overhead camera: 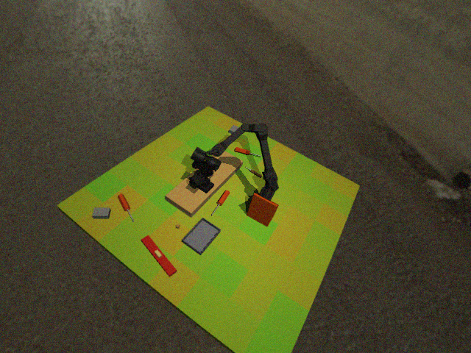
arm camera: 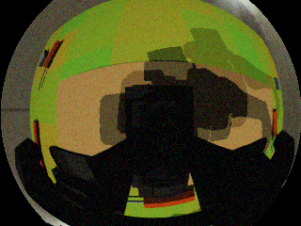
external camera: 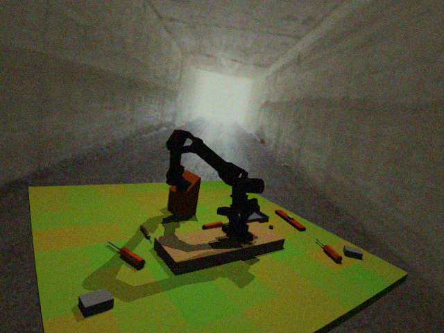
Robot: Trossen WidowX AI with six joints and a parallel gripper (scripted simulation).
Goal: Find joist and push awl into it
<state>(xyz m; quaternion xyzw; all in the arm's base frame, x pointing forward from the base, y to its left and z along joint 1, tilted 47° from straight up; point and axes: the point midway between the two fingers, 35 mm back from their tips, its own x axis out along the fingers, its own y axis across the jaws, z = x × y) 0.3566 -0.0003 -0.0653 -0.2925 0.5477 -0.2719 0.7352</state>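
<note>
My gripper tip is now 26 cm to the right of the grey tray, 18 cm past it and 5 cm above it. Round my gripper tip: tan cube: 28 cm to the left, 6 cm below, 5 cm behind; stud finder: 2 cm behind, 2 cm above; awl: 31 cm to the right, 19 cm behind, 6 cm below.
</note>
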